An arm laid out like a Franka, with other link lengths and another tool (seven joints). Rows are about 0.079 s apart.
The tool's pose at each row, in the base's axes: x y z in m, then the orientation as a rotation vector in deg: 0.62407, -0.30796, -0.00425, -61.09, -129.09, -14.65; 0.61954, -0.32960, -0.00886, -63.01, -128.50, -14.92; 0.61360, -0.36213, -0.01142, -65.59, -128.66, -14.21; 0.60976, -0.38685, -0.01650, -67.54, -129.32, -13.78; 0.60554, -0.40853, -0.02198, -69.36, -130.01, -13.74; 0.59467, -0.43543, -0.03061, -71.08, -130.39, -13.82
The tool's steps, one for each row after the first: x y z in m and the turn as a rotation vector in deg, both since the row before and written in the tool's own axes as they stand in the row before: -0.01429, -0.01716, -0.00337, -0.78, -0.14, 1.33; -0.01983, -0.02495, -0.00918, -0.55, -1.29, 1.67; -0.01791, -0.01760, -0.00458, -0.62, -1.41, 1.01; -0.01628, -0.01569, -0.00261, -0.84, -1.29, 0.82; -0.01905, -0.02351, 0.00063, -0.81, -0.97, 0.85
